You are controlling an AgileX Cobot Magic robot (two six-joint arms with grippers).
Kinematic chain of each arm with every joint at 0, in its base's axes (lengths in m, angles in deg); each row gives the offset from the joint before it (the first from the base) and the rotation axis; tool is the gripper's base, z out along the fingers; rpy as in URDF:
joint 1: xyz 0 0 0.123 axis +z
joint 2: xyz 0 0 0 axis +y
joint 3: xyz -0.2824 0 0.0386 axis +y
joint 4: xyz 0.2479 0 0.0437 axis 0.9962 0 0.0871
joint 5: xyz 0 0 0 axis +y
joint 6: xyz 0.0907 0 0.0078 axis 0.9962 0 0.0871
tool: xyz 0 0 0 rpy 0 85 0
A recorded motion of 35 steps. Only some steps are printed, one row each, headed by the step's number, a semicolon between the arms.
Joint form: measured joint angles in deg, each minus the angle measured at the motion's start. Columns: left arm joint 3, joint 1, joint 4, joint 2, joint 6, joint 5; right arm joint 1, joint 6, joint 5, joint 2, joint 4, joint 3.
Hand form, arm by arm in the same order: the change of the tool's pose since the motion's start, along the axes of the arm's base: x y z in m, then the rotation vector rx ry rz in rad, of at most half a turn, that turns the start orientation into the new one. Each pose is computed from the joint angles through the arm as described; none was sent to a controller.
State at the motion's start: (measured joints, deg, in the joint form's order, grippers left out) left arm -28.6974 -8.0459 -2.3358 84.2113 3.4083 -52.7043; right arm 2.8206 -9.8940 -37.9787 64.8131 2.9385 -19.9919
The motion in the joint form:
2: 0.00 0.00 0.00 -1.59 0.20 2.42; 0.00 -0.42 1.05 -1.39 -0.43 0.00
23: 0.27 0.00 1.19 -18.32 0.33 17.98; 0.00 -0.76 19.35 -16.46 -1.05 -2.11
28: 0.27 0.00 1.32 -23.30 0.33 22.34; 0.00 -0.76 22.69 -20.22 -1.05 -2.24
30: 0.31 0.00 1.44 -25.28 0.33 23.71; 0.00 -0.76 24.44 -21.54 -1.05 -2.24
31: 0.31 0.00 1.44 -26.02 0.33 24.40; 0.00 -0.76 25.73 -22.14 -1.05 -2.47
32: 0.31 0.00 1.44 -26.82 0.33 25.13; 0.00 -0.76 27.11 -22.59 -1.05 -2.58
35: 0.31 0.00 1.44 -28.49 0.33 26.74; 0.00 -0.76 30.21 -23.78 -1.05 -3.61
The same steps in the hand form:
2: -0.0029 0.0003 0.0038 0.0042 0.0141 -0.0010; -0.0031 0.0003 0.0035 -0.0123 -0.0064 0.0056
23: -0.0429 0.0041 0.0523 0.0145 -0.0033 -0.0205; -0.0386 0.0000 0.0368 -0.0223 0.0125 0.0219
28: -0.0570 0.0059 0.0651 0.0143 -0.0142 -0.0228; -0.0495 -0.0004 0.0433 -0.0213 0.0029 0.0236
30: -0.0630 0.0066 0.0702 0.0147 -0.0243 -0.0240; -0.0535 -0.0005 0.0442 -0.0213 0.0104 0.0246
31: -0.0652 0.0069 0.0719 0.0145 -0.0252 -0.0242; -0.0552 -0.0005 0.0452 -0.0214 0.0184 0.0254
32: -0.0677 0.0073 0.0737 0.0143 -0.0264 -0.0243; -0.0566 -0.0005 0.0449 -0.0217 0.0327 0.0264
35: -0.0728 0.0079 0.0771 0.0140 -0.0274 -0.0247; -0.0597 -0.0005 0.0493 -0.0219 0.0480 0.0283

